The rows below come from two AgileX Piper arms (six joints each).
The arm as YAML. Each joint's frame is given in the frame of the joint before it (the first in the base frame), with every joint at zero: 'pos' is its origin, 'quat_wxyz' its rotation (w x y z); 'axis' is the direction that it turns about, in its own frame. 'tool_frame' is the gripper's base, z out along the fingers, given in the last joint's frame.
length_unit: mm
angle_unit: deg
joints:
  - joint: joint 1
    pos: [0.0, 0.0, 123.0]
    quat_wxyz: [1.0, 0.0, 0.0, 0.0]
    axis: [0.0, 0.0, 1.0]
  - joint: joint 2
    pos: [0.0, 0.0, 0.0]
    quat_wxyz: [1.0, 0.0, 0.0, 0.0]
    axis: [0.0, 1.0, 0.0]
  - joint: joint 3
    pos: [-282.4, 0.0, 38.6]
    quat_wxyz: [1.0, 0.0, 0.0, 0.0]
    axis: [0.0, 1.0, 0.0]
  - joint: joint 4
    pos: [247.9, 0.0, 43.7]
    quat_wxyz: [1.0, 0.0, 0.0, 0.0]
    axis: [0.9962, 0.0, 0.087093]
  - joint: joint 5
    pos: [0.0, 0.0, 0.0]
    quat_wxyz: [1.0, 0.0, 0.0, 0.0]
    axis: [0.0, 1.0, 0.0]
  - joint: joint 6
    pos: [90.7, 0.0, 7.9]
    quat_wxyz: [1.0, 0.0, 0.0, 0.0]
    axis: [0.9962, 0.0, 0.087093]
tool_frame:
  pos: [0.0, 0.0, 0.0]
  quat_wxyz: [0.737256, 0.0, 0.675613, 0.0]
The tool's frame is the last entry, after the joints.
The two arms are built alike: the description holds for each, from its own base.
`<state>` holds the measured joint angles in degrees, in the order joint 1, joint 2, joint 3, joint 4, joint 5, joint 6, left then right.
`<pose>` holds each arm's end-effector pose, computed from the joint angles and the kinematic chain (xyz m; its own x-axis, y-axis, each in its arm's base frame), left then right.
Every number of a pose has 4 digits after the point.
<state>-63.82 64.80 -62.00 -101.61 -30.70 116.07 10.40 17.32 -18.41 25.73 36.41 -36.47</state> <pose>0.1481 -0.1980 0.4202 0.0872 0.2519 -0.9638 0.5515 0.7935 0.2573 0.0616 0.0352 0.2517 -0.3332 -0.3199 -0.8869 -0.5048 0.8550 -0.1188</pose>
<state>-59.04 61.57 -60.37 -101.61 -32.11 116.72 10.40 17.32 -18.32 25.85 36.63 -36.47</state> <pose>0.1568 -0.1693 0.4236 0.0755 0.2499 -0.9653 0.4596 0.8504 0.2561 0.0614 0.0354 0.2509 -0.3373 -0.3197 -0.8855 -0.5070 0.8542 -0.1153</pose>
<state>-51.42 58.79 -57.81 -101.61 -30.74 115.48 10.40 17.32 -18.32 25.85 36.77 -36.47</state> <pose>0.1691 -0.1389 0.4201 0.0462 0.2316 -0.9717 0.3632 0.9023 0.2323 0.0612 0.0354 0.2508 -0.3388 -0.3205 -0.8846 -0.5082 0.8536 -0.1146</pose>
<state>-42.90 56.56 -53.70 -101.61 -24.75 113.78 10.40 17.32 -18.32 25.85 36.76 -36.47</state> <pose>0.1787 -0.1151 0.4066 0.0217 0.2181 -0.9757 0.3227 0.9222 0.2133 0.0613 0.0354 0.2508 -0.3387 -0.3204 -0.8846 -0.5081 0.8536 -0.1147</pose>
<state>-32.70 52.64 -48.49 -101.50 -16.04 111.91 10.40 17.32 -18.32 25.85 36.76 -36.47</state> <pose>0.1793 -0.0859 0.3928 0.0154 0.1879 -0.9821 0.2942 0.9379 0.1841 0.0613 0.0354 0.2508 -0.3387 -0.3204 -0.8846 -0.5081 0.8536 -0.1147</pose>
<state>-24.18 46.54 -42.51 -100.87 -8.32 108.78 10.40 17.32 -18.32 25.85 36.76 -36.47</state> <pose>0.1642 -0.0596 0.3797 0.0277 0.1347 -0.9905 0.2746 0.9517 0.1372 0.0613 0.0354 0.2508 -0.3387 -0.3204 -0.8846 -0.5081 0.8536 -0.1147</pose>
